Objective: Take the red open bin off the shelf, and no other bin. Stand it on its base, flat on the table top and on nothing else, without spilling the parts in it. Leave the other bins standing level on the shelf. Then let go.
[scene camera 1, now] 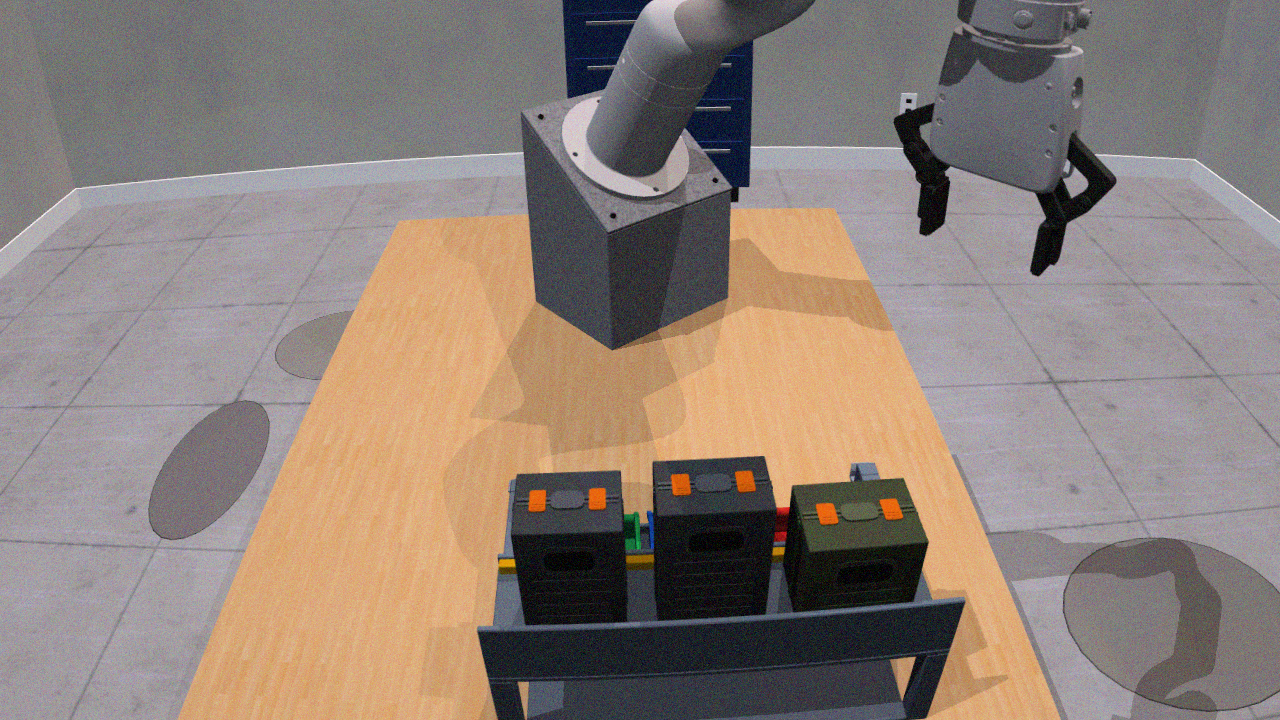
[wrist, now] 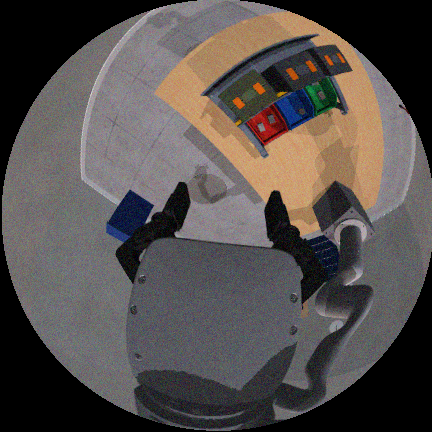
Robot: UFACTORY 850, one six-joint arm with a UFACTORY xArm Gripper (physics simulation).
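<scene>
The red open bin (scene camera 1: 781, 526) (wrist: 274, 131) stands on the shelf (scene camera 1: 716, 646) (wrist: 256, 142), at the end beside the green case; small grey parts show inside it in the wrist view. In the scene view most of it is hidden behind the cases. The blue bin (scene camera 1: 651, 530) (wrist: 294, 111) stands next to it, then the green bin (scene camera 1: 632, 531) (wrist: 322, 95). My gripper (scene camera 1: 986, 244) (wrist: 227, 195) is open and empty. It hangs high, out past the side edge of the table (scene camera 1: 393, 402) (wrist: 280, 167), well away from the bins.
An olive green case (scene camera 1: 854, 528) (wrist: 247, 95) and two black cases (scene camera 1: 714, 510) (scene camera 1: 568, 523) stand on the shelf behind the bins. The robot's grey base block (scene camera 1: 572, 223) (wrist: 336, 202) stands at the far end of the table. A blue drawer cabinet (scene camera 1: 735, 129) stands behind it.
</scene>
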